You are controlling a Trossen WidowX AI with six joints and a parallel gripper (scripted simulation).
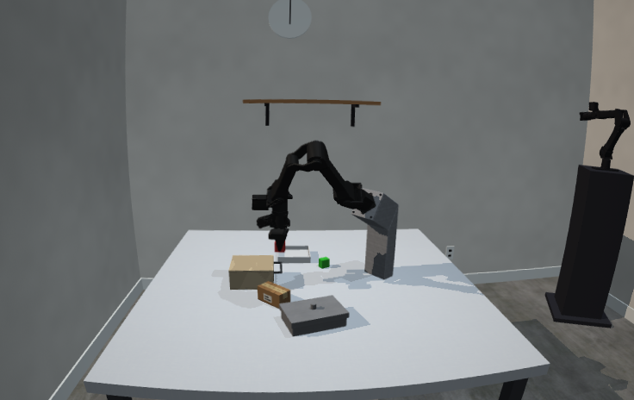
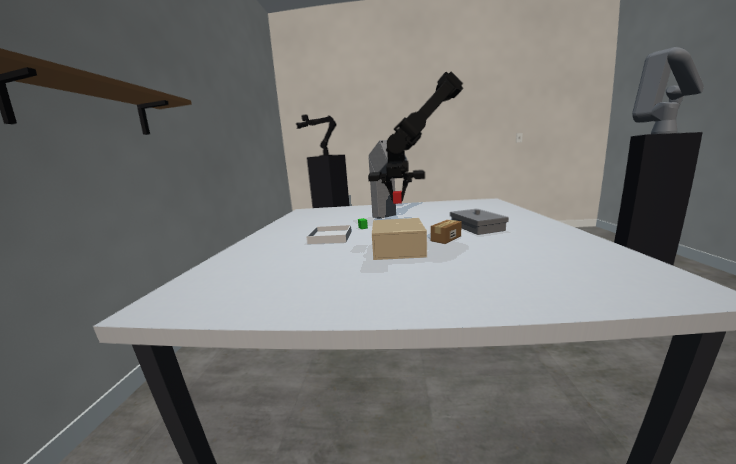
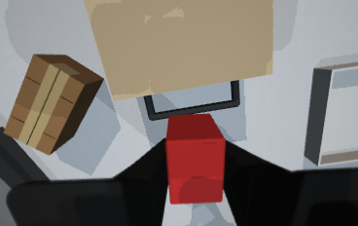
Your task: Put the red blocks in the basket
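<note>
Right now my hand is 23 cm to the right of the knobbed lid, 23 cm past it and 12 cm above it. Also, from my hand: cardboard box (16 cm to the left, 14 cm below, 5 cm behind); dark grey box (23 cm to the left, 23 cm behind, 16 cm below); shallow basket (26 cm to the right, 16 cm below, 6 cm ahead).
</note>
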